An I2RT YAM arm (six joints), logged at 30 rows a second.
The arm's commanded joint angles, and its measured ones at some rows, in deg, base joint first. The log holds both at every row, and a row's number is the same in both.
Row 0, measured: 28.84 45.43 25.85 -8.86 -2.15 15.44
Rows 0 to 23, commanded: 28.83 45.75 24.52 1.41 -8.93 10.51; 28.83 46.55 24.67 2.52 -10.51 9.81; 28.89 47.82 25.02 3.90 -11.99 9.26; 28.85 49.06 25.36 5.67 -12.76 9.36; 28.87 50.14 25.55 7.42 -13.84 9.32; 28.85 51.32 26.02 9.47 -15.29 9.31; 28.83 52.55 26.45 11.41 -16.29 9.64; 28.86 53.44 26.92 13.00 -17.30 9.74; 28.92 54.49 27.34 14.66 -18.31 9.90; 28.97 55.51 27.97 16.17 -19.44 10.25; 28.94 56.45 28.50 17.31 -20.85 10.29; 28.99 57.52 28.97 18.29 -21.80 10.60; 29.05 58.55 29.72 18.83 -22.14 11.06; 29.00 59.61 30.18 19.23 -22.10 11.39; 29.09 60.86 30.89 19.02 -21.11 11.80; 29.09 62.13 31.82 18.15 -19.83 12.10; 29.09 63.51 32.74 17.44 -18.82 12.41; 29.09 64.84 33.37 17.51 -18.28 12.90; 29.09 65.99 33.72 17.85 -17.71 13.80; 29.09 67.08 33.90 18.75 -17.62 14.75; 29.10 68.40 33.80 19.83 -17.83 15.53; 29.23 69.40 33.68 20.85 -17.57 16.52; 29.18 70.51 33.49 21.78 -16.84 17.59; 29.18 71.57 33.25 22.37 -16.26 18.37
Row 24, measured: 28.95 69.52 33.15 19.35 -18.11 15.20
